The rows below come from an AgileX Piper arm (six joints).
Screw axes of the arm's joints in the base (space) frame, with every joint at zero. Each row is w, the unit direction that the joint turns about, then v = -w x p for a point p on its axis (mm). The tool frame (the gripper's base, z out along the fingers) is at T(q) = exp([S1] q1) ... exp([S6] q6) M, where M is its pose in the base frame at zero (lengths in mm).
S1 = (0, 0, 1, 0, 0, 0)
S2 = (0, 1, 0, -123, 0, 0)
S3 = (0, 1, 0, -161.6, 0, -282.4)
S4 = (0.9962, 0, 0.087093, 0, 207.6, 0)
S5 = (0, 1, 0, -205.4, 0, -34.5)
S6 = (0.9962, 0, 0.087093, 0, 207.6, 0)
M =
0.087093 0 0.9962 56.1
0 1 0 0
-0.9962 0 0.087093 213.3
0 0 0 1
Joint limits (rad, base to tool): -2.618..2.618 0..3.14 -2.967..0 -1.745..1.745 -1.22..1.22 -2.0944..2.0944
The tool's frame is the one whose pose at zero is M.
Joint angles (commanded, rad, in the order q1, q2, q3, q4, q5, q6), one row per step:
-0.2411 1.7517 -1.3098 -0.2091 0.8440 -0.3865
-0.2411 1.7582 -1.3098 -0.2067 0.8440 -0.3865
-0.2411 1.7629 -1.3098 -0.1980 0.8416 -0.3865
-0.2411 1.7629 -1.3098 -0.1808 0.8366 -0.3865
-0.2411 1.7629 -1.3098 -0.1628 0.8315 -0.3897
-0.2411 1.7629 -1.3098 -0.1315 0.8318 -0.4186
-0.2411 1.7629 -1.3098 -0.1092 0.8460 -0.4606
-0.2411 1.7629 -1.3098 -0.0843 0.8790 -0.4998
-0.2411 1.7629 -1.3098 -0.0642 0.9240 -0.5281
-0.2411 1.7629 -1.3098 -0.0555 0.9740 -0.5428
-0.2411 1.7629 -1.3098 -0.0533 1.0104 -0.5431
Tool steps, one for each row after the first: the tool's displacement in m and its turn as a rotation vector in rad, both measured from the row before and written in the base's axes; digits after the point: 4 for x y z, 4 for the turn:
0.0008 0.0000 -0.0024 0.0037 0.0058 -0.0008
0.0008 0.0004 -0.0018 0.0086 0.0003 -0.0026
0.0006 0.0011 0.0000 0.0148 -0.0087 -0.0053
0.0006 0.0011 0.0000 0.0144 -0.0083 -0.0027
0.0004 0.0021 -0.0003 0.0189 -0.0011 0.0155
-0.0009 0.0017 -0.0006 0.0092 0.0161 0.0294
-0.0024 0.0022 -0.0012 0.0172 0.0326 0.0249
-0.0035 0.0021 -0.0013 0.0199 0.0430 0.0166
-0.0042 0.0015 -0.0012 0.0153 0.0484 0.0083
-0.0031 0.0008 -0.0007 0.0099 0.0350 -0.0023

